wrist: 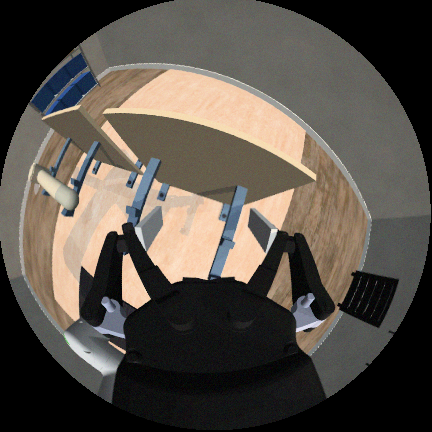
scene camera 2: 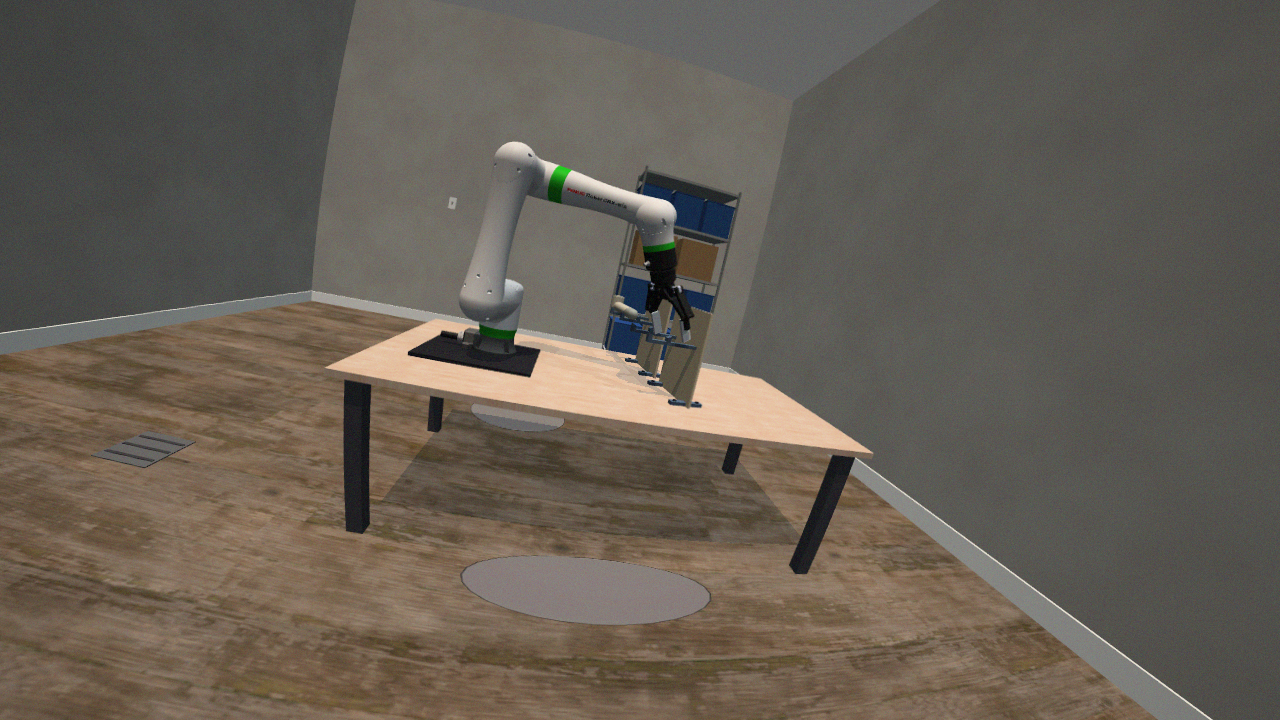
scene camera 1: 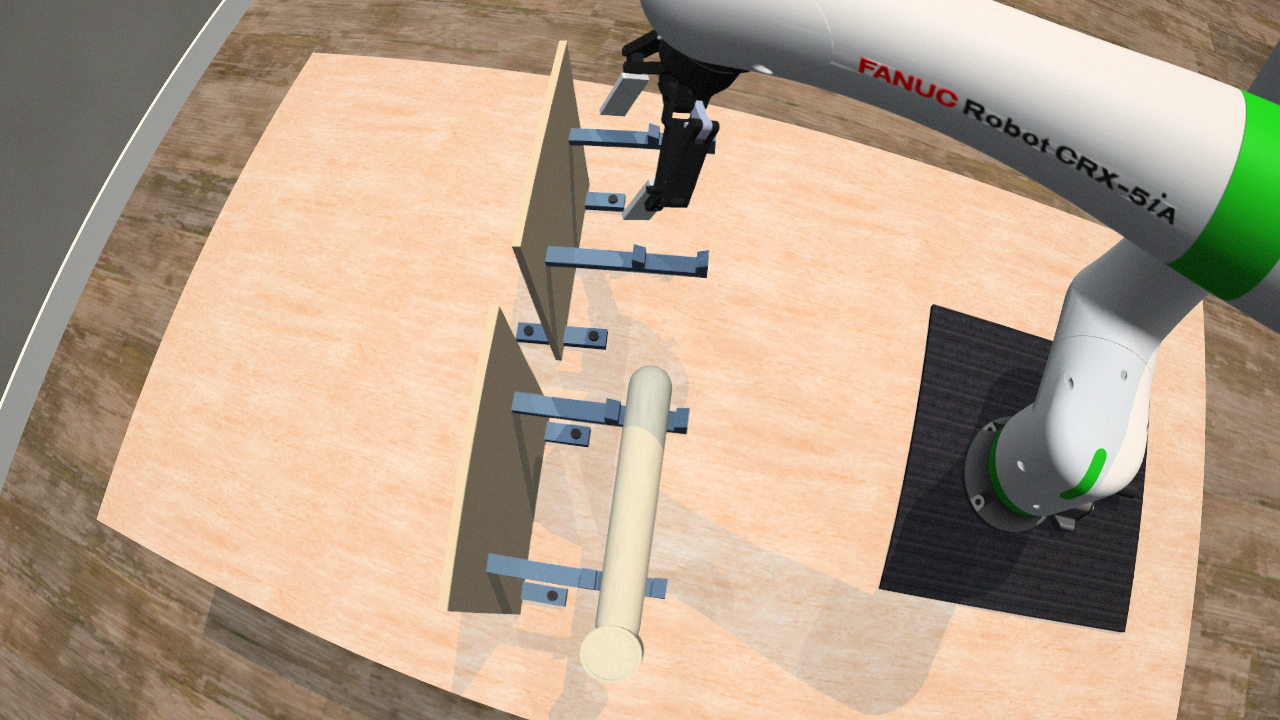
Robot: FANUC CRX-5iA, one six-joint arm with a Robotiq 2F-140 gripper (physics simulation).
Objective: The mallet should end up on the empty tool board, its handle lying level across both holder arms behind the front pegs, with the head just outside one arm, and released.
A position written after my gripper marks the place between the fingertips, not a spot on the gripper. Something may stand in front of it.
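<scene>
My gripper (scene camera 1: 623, 162) is open and holds nothing. The wrist view has the gripper too (wrist: 205, 216), and so does the other view of it (scene camera 2: 671, 336). I can see a mallet (scene camera 1: 612, 653), visible from the wrist as well (wrist: 66, 196), and there is also a tool board (scene camera 1: 546, 241).
</scene>
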